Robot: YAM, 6 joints.
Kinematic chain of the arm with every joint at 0, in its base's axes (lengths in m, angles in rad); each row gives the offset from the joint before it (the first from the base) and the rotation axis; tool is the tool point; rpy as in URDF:
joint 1: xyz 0 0 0.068 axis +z
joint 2: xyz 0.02 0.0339 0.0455 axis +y
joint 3: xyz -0.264 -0.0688 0 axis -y
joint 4: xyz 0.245 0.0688 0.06 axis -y
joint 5: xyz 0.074 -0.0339 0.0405 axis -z
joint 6: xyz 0.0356 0 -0.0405 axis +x
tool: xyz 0 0 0 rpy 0 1.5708 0
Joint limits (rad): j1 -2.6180..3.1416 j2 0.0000..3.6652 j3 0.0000..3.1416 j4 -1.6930..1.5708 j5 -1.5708..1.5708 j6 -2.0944..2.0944
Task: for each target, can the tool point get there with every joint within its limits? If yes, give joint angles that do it. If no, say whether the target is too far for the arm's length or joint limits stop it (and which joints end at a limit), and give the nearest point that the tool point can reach.
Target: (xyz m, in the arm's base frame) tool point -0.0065 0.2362 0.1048
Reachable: yes | joints 1.7346 1.6753 0.3089 0.8576 1.1226 1.3961
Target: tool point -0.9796 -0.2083 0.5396
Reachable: no: too far | nearest point -0.5891 -0.0147 0.3662 | short by 0.469 m
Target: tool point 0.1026 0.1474 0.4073
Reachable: yes | joints 0.9869 0.8293 0.7247 0.7420 0.1218 -0.2711
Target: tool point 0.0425 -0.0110 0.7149
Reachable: yes | joints -0.7866 1.4462 2.4736 0.7888 -0.6773 -1.3019
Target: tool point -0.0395 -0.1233 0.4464
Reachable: yes | joints -1.6483 0.8244 1.2751 -0.6845 0.9944 -0.2124
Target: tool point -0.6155 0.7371 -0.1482
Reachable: no: too far | nearest point -0.3993 0.4781 -0.0543 | short by 0.350 m
